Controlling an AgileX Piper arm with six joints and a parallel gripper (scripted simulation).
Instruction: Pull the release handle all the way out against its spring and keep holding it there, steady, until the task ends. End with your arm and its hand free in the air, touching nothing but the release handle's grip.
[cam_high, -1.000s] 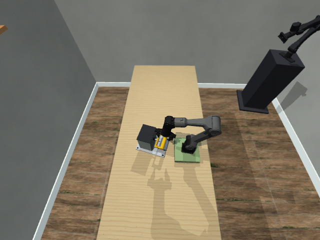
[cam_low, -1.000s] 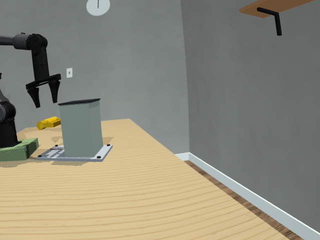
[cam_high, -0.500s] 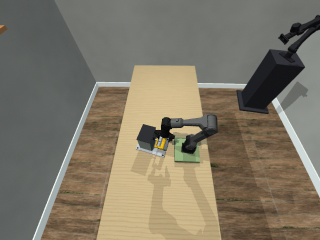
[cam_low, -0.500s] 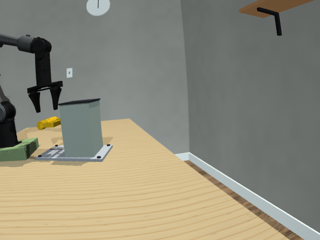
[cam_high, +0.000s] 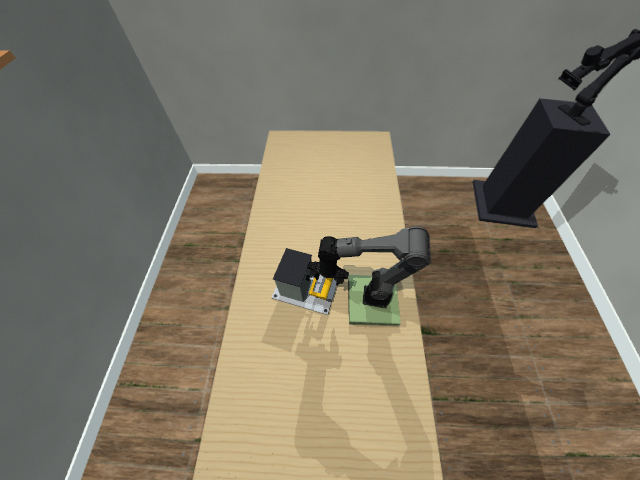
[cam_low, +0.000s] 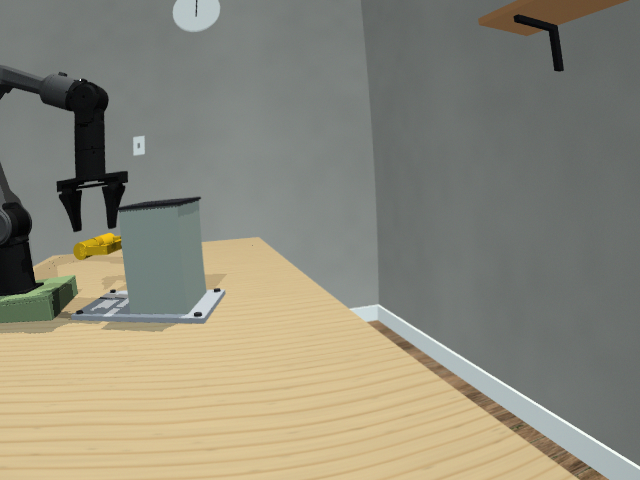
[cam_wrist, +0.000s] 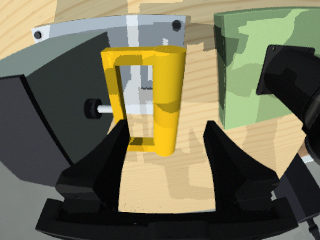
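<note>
The metal base plate is 90 mm ahead of my hand, 10 mm to the right of it and 130 mm below it.
</note>
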